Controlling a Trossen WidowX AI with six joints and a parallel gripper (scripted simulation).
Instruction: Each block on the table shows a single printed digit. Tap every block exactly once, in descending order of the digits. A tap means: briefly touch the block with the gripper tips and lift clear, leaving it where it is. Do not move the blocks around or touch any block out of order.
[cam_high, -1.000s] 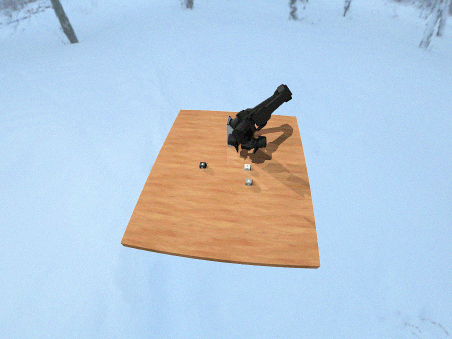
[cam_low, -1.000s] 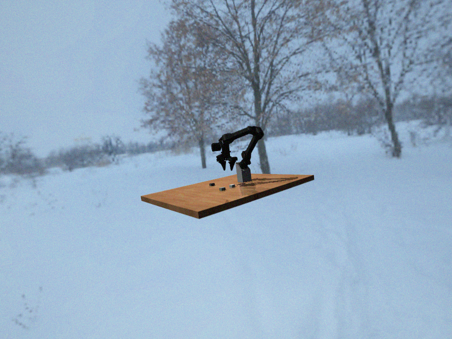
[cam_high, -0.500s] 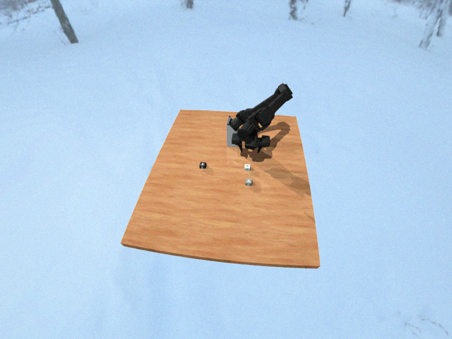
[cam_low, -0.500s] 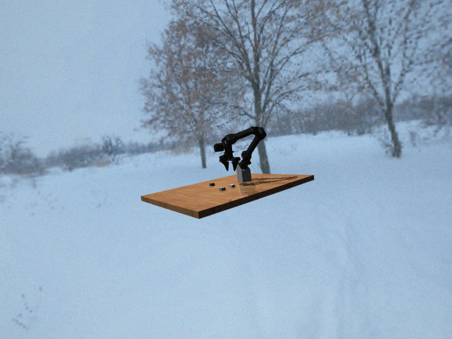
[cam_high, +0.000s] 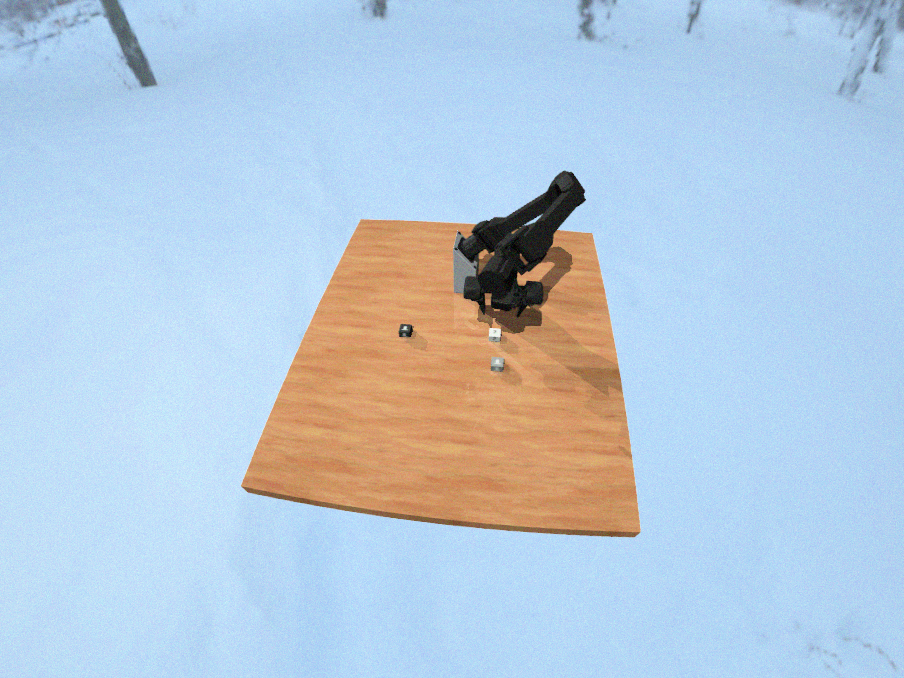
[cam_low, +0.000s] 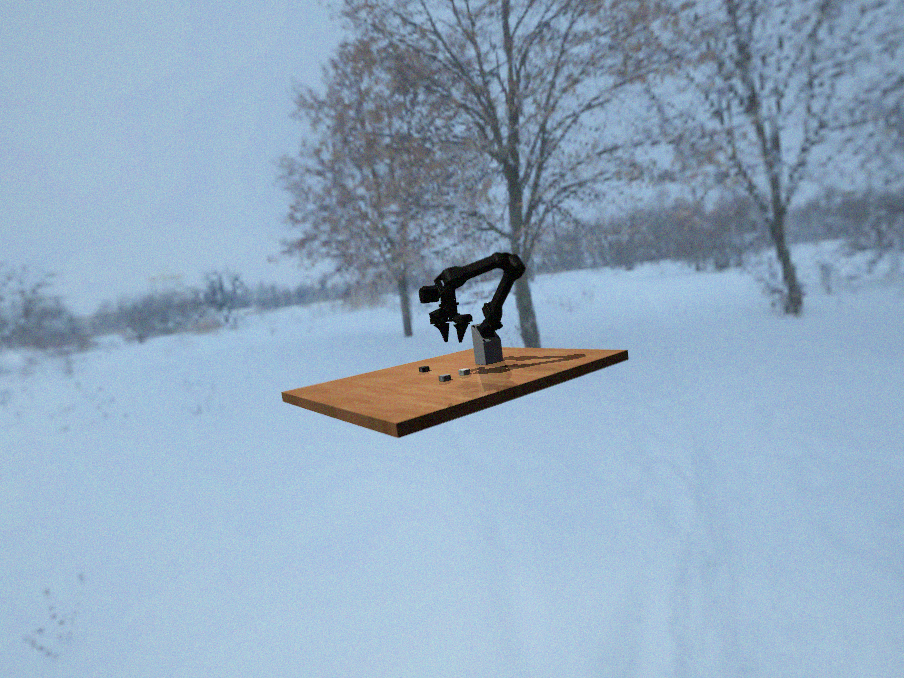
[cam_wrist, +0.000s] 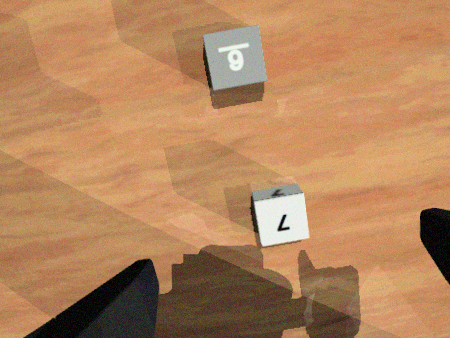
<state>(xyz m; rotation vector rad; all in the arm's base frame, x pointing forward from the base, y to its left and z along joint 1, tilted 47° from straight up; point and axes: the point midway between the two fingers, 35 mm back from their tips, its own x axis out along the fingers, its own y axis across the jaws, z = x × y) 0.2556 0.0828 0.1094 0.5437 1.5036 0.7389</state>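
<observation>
My gripper tip is 1 cm past the black block, 26 cm to the left of it and 12 cm above it. Also, from my gripper tip: white block (4 cm behind, 1 cm to the right, 12 cm below); then grey block (6 cm ahead, 1 cm to the left, 12 cm below).
</observation>
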